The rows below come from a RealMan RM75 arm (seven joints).
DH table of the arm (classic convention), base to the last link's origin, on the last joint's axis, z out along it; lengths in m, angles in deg. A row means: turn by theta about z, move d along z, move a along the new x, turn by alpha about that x. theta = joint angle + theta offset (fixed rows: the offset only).
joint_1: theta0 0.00, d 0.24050, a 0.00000, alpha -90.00
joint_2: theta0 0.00, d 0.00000, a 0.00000, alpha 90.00
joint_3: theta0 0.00, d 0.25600, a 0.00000, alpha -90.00
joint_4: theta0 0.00, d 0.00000, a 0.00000, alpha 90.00
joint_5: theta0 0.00, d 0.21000, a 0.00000, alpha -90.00
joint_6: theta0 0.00, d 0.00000, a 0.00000, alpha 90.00
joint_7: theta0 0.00, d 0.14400, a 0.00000, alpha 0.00
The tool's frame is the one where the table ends.
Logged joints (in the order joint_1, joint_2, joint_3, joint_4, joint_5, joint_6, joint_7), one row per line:
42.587, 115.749, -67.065, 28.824, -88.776, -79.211, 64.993
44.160, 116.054, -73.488, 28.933, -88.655, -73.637, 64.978
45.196, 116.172, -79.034, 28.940, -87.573, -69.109, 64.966
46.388, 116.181, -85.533, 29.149, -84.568, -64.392, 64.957
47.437, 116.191, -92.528, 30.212, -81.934, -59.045, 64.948
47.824, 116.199, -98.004, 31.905, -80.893, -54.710, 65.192
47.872, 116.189, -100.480, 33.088, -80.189, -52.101, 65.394
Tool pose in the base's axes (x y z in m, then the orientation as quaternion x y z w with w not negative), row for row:
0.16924, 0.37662, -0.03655, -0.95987, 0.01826, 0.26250, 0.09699
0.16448, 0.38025, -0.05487, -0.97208, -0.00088, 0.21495, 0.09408
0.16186, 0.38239, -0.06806, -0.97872, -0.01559, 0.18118, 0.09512
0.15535, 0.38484, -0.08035, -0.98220, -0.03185, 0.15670, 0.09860
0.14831, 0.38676, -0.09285, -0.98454, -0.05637, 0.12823, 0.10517
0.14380, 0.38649, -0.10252, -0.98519, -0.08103, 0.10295, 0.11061
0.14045, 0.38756, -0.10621, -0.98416, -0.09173, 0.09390, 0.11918
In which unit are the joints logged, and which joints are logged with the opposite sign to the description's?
The joints are logged in degrees. Opposite sign: joint_4.
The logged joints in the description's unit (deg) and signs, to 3 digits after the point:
42.587, 115.749, -67.065, -28.824, -88.776, -79.211, 64.993
44.160, 116.054, -73.488, -28.933, -88.655, -73.637, 64.978
45.196, 116.172, -79.034, -28.940, -87.573, -69.109, 64.966
46.388, 116.181, -85.533, -29.149, -84.568, -64.392, 64.957
47.437, 116.191, -92.528, -30.212, -81.934, -59.045, 64.948
47.824, 116.199, -98.004, -31.905, -80.893, -54.710, 65.192
47.872, 116.189, -100.480, -33.088, -80.189, -52.101, 65.394

